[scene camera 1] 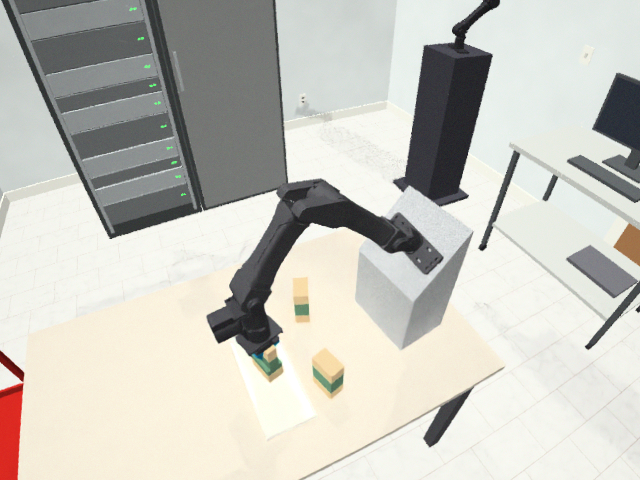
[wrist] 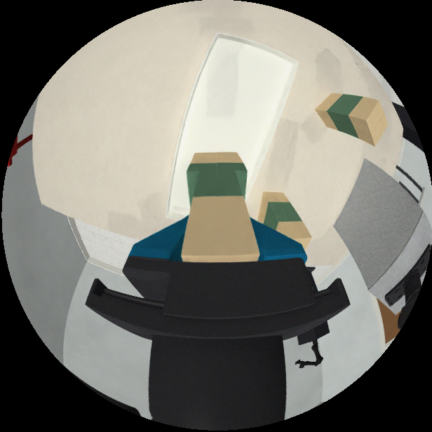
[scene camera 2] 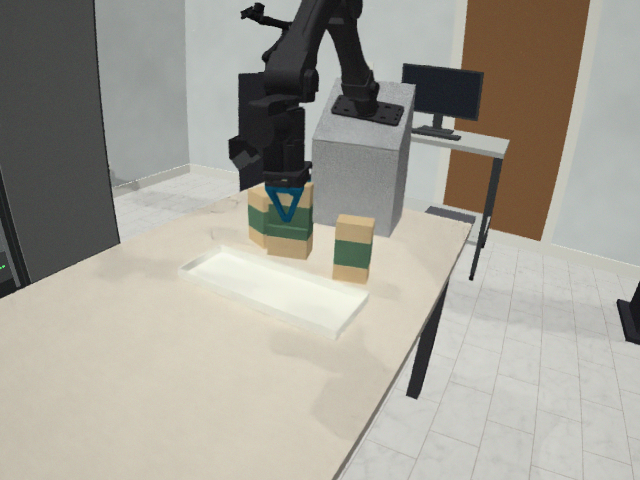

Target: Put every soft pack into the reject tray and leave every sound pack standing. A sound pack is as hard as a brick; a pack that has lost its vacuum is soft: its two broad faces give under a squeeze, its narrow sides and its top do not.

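Places are measured from the arm's base along level axes (x up, y left, z back), in centimetres.
Pixels of known places: gripper, fingertip midpoint: (scene camera 2: 288,218); arm's base, origin of the base link: (scene camera 1: 412,242) (scene camera 2: 367,110).
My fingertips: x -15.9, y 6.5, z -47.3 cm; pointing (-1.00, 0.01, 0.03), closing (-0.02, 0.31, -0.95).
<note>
Ahead of a thing's pixels: the offset from my fingertips to its top centre. Level surfaces: height alone.
My gripper (scene camera 1: 265,354) (scene camera 2: 285,210) (wrist: 217,213) is shut on a tan pack with a green band {dx +7.1, dy +0.3, dz +0.1 cm} (scene camera 1: 269,367) (scene camera 2: 289,246) (wrist: 218,181). The pack hangs upright over one end of the white reject tray {dx -15.3, dy -5.3, dz +0.3 cm} (scene camera 1: 281,408) (scene camera 2: 276,289) (wrist: 240,95), and its sides look pinched in at the blue fingers. A second pack {dx -3.5, dy -20.5, dz +18.4 cm} (scene camera 1: 301,290) (scene camera 2: 256,218) (wrist: 283,212) stands upright beside that end of the tray, partly hidden behind the held pack in scene camera 2. A third pack {dx -3.5, dy +6.9, dz +15.0 cm} (scene camera 1: 327,369) (scene camera 2: 353,252) (wrist: 350,117) stands upright beside the tray's other half.
The tan table {dx -17.5 cm} (scene camera 1: 129,382) (scene camera 2: 155,382) (wrist: 110,115) carries the tray and packs. The grey pedestal (scene camera 1: 385,294) (scene camera 2: 356,175) (wrist: 380,220) bearing the arm stands at its back, behind the two standing packs. A dark cabinet (scene camera 1: 232,103) (scene camera 2: 51,124) stands beyond the table.
</note>
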